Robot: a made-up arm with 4 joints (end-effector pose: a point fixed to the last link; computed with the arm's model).
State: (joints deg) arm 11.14 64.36 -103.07 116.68
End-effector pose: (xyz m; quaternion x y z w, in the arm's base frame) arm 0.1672 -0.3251 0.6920 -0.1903 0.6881 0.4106 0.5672
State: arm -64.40 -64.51 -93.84 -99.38
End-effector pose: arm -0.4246 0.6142 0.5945 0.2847 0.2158 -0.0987 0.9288
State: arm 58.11 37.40 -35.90 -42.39
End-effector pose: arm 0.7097 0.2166 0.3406 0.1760 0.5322 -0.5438 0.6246
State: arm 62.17 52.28 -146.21 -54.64
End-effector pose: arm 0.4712 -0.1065 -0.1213 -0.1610 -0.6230 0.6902 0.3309
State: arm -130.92 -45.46 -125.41 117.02
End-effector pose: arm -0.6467 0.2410 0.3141 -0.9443 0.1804 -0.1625 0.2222
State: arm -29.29 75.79 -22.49 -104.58
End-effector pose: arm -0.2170 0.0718 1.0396 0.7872 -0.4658 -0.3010 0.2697
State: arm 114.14 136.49 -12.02 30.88
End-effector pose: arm 0.3780 0.1585 -0.1669 0.7410 -0.4740 0.4747 0.0306
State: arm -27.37 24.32 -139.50 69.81
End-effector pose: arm 0.0900 -0.1425 0.7229 -0.1407 0.6789 0.4444 0.5673
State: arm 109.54 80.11 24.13 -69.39
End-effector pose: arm 0.4720 0.3574 -0.2307 -0.1663 0.2827 -0.5036 0.7992
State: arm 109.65 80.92 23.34 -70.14
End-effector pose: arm 0.4764 0.3534 -0.2370 -0.1681 0.2772 -0.5108 0.7962
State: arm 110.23 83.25 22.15 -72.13
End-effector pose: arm 0.4810 0.3449 -0.2544 -0.1749 0.2622 -0.5227 0.7921
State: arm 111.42 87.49 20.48 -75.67
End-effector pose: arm 0.4852 0.3296 -0.2849 -0.1879 0.2339 -0.5384 0.7874
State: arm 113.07 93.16 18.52 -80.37
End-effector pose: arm 0.4881 0.3078 -0.3230 -0.2052 0.1936 -0.5533 0.7837
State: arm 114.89 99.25 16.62 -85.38
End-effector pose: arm 0.4889 0.2832 -0.3603 -0.2232 0.1480 -0.5621 0.7825
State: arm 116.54 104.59 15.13 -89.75
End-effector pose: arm 0.4876 0.2613 -0.3901 -0.2382 0.1069 -0.5635 0.7838
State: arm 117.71 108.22 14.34 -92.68
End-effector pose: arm 0.4847 0.2473 -0.4088 -0.2481 0.0794 -0.5600 0.7865
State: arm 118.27 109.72 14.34 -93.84
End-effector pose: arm 0.4807 0.2433 -0.4166 -0.2524 0.0696 -0.5556 0.7892
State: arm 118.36 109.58 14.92 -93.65
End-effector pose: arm 0.4762 0.2467 -0.4166 -0.2527 0.0734 -0.5517 0.7914
